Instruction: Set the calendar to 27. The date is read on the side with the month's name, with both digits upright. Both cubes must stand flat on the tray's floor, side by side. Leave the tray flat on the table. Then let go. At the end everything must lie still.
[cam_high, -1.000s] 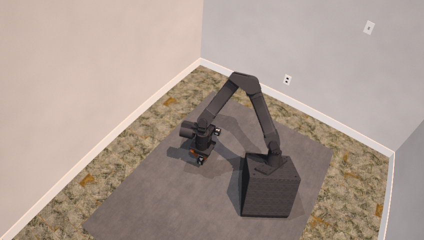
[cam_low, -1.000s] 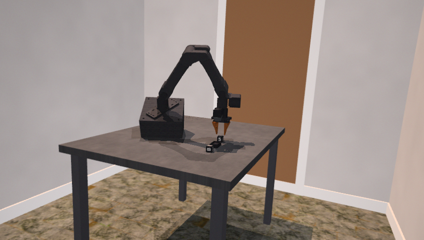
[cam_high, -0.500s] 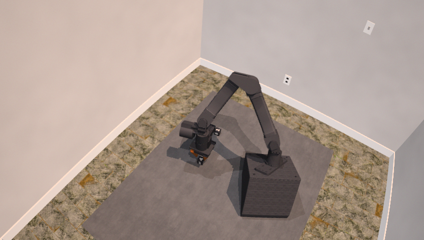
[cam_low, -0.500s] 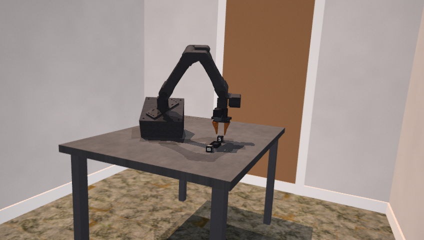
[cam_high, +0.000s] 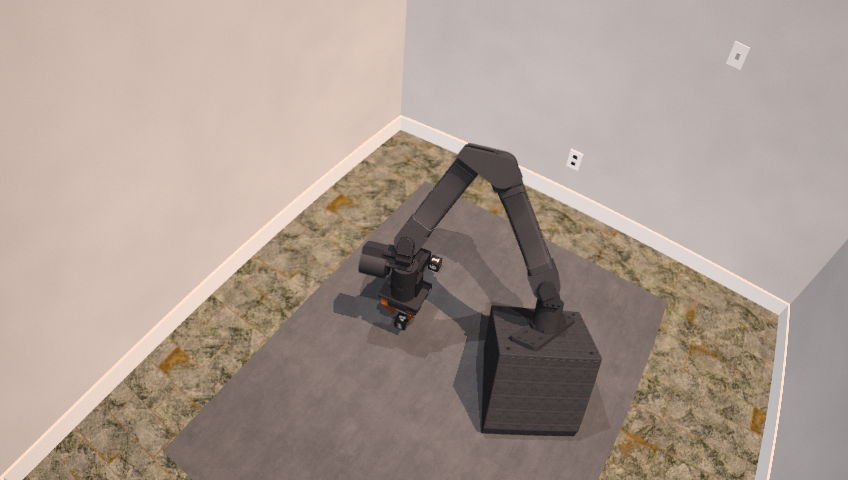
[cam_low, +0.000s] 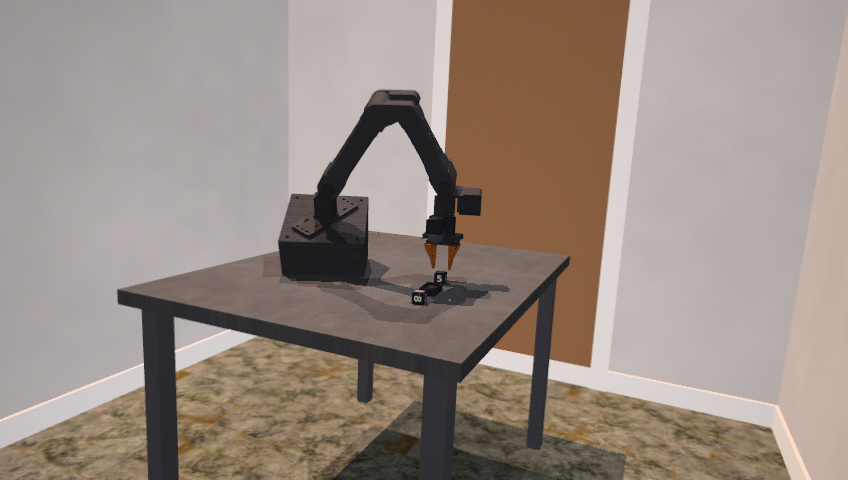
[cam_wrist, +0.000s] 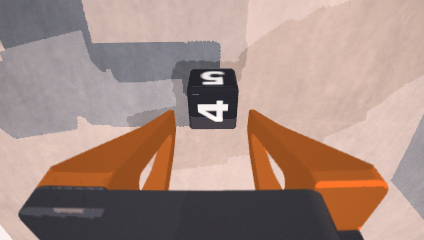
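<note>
Now: the black cube 30 mm below my hand. Also, from my hand: black digit cube (210 mm to the right, 60 mm ahead, 30 mm below); black tray (100 mm to the right, 40 mm below, 30 mm ahead).
</note>
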